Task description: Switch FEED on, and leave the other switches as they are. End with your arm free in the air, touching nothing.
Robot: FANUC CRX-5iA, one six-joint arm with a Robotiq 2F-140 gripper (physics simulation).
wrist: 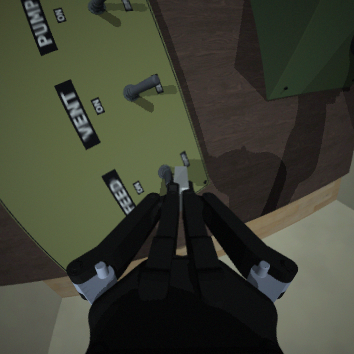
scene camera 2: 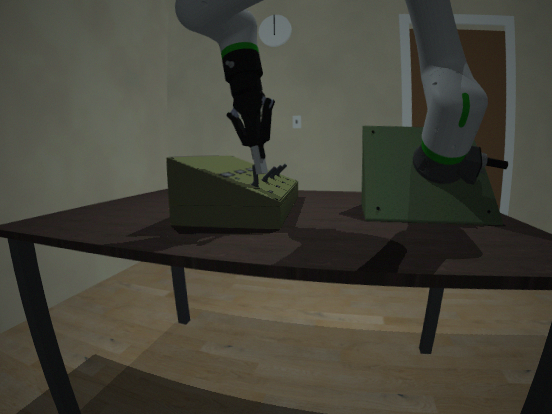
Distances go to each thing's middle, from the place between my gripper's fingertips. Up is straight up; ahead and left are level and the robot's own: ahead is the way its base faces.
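Labels:
There's an olive switch box (scene camera 2: 204,191), and it's 40 mm below my hand, 160 mm to the right of it and 130 mm ahead of it.

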